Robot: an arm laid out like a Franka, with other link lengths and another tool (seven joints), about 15 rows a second.
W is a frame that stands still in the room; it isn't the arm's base.
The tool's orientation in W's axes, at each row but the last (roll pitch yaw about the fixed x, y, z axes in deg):
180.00, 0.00, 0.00
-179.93, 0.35, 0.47
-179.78, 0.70, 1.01
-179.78, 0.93, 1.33
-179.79, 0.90, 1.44
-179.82, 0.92, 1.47
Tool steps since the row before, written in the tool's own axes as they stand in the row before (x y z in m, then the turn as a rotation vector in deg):
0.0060, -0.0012, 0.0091, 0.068, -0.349, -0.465
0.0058, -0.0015, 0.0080, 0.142, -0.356, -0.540
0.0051, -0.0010, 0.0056, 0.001, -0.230, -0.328
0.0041, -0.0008, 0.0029, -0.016, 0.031, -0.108
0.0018, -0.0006, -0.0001, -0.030, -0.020, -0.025
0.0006, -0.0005, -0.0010, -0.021, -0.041, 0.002
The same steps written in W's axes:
0.0060, 0.0012, -0.0091, 0.068, 0.349, 0.465
0.0057, 0.0016, -0.0080, 0.142, 0.357, 0.540
0.0050, 0.0011, -0.0057, 0.001, 0.229, 0.329
0.0040, 0.0009, -0.0030, -0.014, -0.032, 0.108
0.0018, 0.0006, 0.0001, -0.030, 0.019, 0.026
0.0006, 0.0005, 0.0010, -0.022, 0.040, -0.002

